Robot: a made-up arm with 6 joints. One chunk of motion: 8 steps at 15 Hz.
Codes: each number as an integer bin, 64 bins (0 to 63) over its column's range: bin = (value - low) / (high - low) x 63, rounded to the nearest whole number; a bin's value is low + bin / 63 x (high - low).
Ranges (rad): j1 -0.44..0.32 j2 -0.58..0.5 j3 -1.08..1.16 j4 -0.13..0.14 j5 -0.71..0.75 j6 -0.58..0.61
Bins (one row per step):
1: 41 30 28 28 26 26
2: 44 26 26 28 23 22
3: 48 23 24 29 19 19
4: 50 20 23 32 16 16
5: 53 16 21 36 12 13
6: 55 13 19 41 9 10
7: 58 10 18 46 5 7
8: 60 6 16 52 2 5
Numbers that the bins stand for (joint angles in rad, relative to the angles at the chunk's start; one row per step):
1: 0.0546 -0.0657 -0.0844 -0.0100 -0.1075 -0.0889
2: 0.0908 -0.1343 -0.1556 -0.0100 -0.1770 -0.1644
3: 0.1390 -0.1857 -0.2267 -0.0057 -0.2697 -0.2211
4: 0.1632 -0.2371 -0.2622 0.0071 -0.3392 -0.2778
5: 0.1994 -0.3057 -0.3333 0.0243 -0.4319 -0.3344
6: 0.2235 -0.3571 -0.4044 0.0457 -0.5014 -0.3911
7: 0.2597 -0.4086 -0.4400 0.0671 -0.5941 -0.4478
8: 0.2838 -0.4771 -0.5111 0.0929 -0.6637 -0.4856

